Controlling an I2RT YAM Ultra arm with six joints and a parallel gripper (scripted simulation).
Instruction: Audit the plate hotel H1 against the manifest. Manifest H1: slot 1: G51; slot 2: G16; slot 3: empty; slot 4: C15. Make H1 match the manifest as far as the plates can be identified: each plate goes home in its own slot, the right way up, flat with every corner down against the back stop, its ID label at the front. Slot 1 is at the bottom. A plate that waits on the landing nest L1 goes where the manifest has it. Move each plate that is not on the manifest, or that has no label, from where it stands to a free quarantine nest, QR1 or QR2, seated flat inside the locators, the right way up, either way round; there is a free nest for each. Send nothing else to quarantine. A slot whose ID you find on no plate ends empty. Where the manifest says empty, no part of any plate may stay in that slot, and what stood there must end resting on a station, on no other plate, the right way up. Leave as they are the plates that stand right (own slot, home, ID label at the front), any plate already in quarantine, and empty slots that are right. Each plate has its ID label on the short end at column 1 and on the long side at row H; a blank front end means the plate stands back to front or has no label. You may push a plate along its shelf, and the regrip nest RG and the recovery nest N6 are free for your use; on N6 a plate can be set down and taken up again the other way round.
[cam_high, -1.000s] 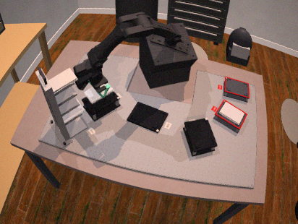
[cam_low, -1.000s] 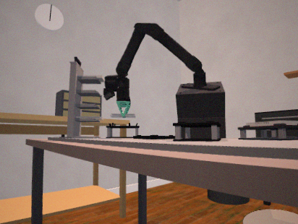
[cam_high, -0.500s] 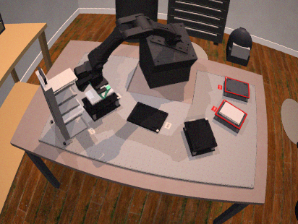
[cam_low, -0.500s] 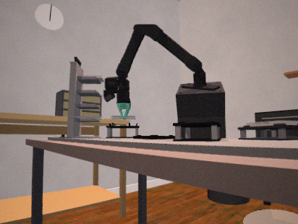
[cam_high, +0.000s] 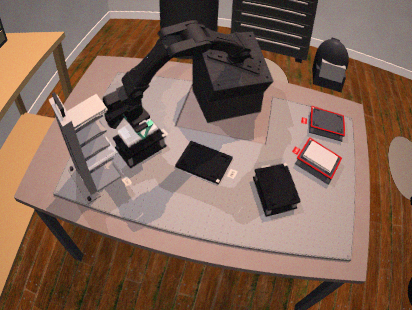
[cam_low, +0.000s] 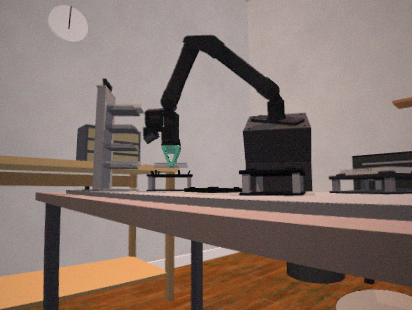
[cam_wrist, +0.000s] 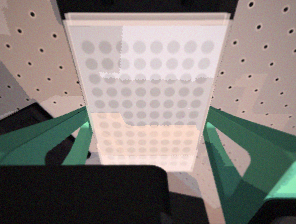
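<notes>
The black regrip nest is 40 mm below my hand. The rest, counted from my hand: recovery nest N6 (240 mm to the left, 90 mm below); then RG label (100 mm below, 80 mm behind, 60 mm to the left); then H1 tag (160 mm ahead, 100 mm below, 10 mm to the left).
</notes>
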